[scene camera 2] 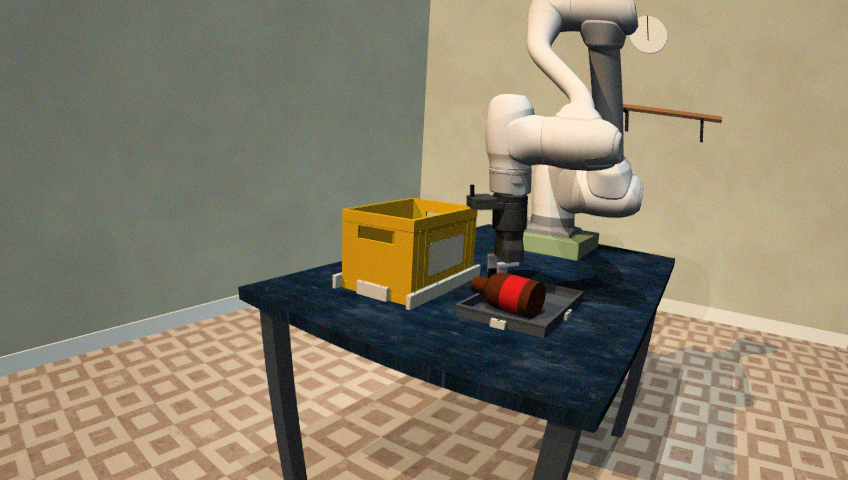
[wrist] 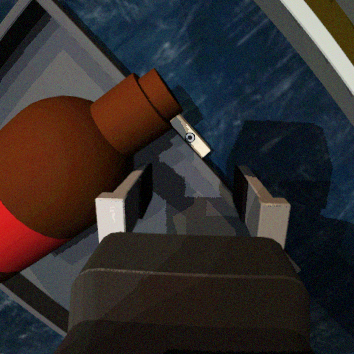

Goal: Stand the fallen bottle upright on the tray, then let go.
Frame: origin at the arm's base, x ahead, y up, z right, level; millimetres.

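Where they show: gripper, fingertip midpoint: [wrist: 192, 180]; arm's base, link origin: [scene camera 2: 552, 231].
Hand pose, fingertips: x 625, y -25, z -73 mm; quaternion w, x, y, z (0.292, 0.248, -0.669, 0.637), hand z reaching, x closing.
Each offset is from my fingertips to the top centre of the thing. "*": to the spot under its first point. Level surfaces: height alone.
The brown bottle with a red label @(dx +62, dy +53, dz -47 mm) [scene camera 2: 514, 292] [wrist: 60, 160] lies on its side on the grey tray @(dx +23, dy -1, dz -82 mm) [scene camera 2: 522, 324] [wrist: 65, 75]. In the scene view its neck points left towards the crate and its base faces right. In the wrist view the neck reaches over the tray's rim, beside a small white clip. My gripper [scene camera 2: 501, 267] [wrist: 192, 180] is open and empty, pointing down behind the bottle in the scene view. In the wrist view the neck is ahead of the fingers and to the left, not between them. The fingertips are partly hidden in the scene view.
A yellow crate @(dx +22, dy +149, dz +208 mm) [scene camera 2: 377, 258] stands left of the tray, with white guide strips @(* dx +48, dy -9, dz +103 mm) [scene camera 2: 443, 287] around its foot. White clips [scene camera 2: 498, 323] [wrist: 191, 136] sit at the tray's edges. The arm's green base block [scene camera 2: 559, 245] is at the back of the blue table @(dy -26 mm) [scene camera 2: 452, 350].
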